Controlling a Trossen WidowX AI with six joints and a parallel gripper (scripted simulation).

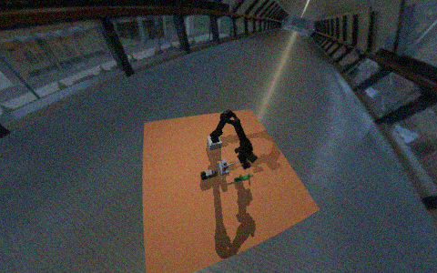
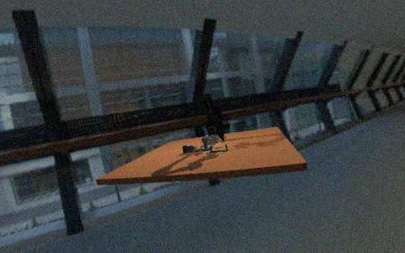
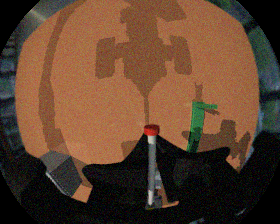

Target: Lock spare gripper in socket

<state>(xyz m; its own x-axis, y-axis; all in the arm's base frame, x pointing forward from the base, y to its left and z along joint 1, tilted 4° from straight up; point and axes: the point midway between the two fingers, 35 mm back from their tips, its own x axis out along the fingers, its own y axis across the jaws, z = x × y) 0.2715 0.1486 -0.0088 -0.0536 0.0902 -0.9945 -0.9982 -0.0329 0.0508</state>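
The green pin cradle is 120 mm ahead of my gripper tip, 30 mm to the right of it and 30 mm below it. The rest, counted from my gripper tip: grey mount 150 mm to the right; spare gripper 20 mm ahead, 300 mm to the right, 30 mm below.
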